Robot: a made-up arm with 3 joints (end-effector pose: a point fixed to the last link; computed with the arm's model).
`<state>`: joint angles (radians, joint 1 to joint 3).
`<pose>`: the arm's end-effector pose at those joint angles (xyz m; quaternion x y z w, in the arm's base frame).
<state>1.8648 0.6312 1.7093</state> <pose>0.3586 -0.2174 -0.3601 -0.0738 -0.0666 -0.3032 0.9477</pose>
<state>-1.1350 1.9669 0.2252</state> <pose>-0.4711 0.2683 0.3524 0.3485 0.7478 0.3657 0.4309</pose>
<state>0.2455 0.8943 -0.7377</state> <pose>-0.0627 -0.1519 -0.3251 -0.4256 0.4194 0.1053 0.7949</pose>
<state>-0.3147 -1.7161 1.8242</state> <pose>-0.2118 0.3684 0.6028 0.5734 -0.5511 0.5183 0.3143</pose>
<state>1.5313 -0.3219 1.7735</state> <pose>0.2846 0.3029 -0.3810 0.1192 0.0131 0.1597 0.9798</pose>
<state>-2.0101 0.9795 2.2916</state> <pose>0.4515 -0.0847 0.4965 -0.7381 -0.4658 0.0660 0.4836</pose>
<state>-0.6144 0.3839 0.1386</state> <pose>0.1805 0.5040 -0.0852 0.3609 0.1854 0.0450 0.9129</pose>
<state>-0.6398 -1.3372 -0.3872</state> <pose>0.4820 -0.0896 0.3895 0.0988 -0.5399 -0.3045 0.7784</pose>
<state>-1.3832 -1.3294 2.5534</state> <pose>-0.2566 -0.3891 0.4841 -0.7257 0.5142 -0.3407 0.3047</pose>
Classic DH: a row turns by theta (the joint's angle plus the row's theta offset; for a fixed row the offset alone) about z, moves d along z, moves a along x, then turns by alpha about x. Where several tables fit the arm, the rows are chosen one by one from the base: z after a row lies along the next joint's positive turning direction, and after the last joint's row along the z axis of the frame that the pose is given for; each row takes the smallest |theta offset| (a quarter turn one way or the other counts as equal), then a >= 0, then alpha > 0; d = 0 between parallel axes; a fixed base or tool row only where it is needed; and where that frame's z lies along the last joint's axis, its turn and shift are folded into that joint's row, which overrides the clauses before.
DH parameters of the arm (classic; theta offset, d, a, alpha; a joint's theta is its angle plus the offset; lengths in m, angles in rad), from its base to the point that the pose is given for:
base (fixed): -1.5708 0.117 0 1.5708
joint 1: 1.5708 -0.005 0.031 -1.5708
joint 2: 0 0.151 -0.017 -1.5708
joint 3: -1.5708 0.345 0.092 -1.5708
tool (fixed): -1.5708 -0.385 0 0

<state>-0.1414 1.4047 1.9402</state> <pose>0.2670 0.5108 -0.0880 0.6586 0.4019 -0.5058 0.3859</pose>
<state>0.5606 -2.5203 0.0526</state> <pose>-0.0447 0.5176 0.4466 -0.0768 -0.9077 0.2874 0.2959</pose>
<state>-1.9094 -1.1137 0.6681</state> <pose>0.3926 -0.3655 0.4778 0.8154 -0.4299 -0.3074 0.2363</pose>
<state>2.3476 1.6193 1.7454</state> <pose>0.1286 -0.5889 -0.0251 -0.2046 -0.3316 -0.6437 0.6587</pose>
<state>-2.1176 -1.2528 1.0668</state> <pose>0.2291 -0.5506 0.4053 -0.8100 0.5072 0.2940 0.0173</pose>
